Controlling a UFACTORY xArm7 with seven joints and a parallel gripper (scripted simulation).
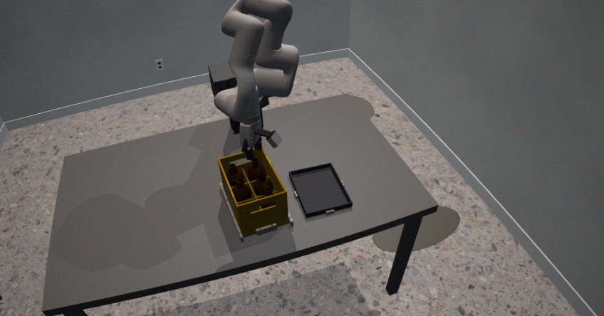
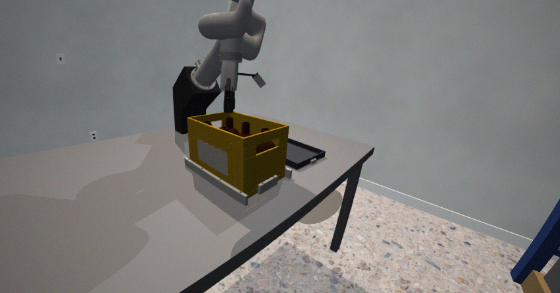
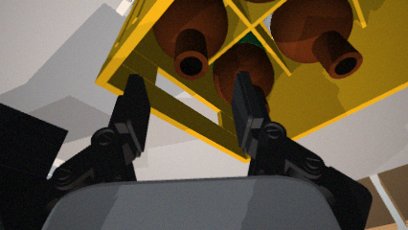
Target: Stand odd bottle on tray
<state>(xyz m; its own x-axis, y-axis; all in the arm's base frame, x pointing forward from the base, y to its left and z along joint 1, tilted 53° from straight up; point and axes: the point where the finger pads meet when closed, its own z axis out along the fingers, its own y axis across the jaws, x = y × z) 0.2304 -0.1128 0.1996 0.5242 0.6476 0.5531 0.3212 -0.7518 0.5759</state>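
Now: hand 7 cm short of the yellow crate, 6 cm to the left of it and 12 cm above it. Also, from my hand: black tray: 16 cm ahead, 19 cm to the left, 19 cm below.
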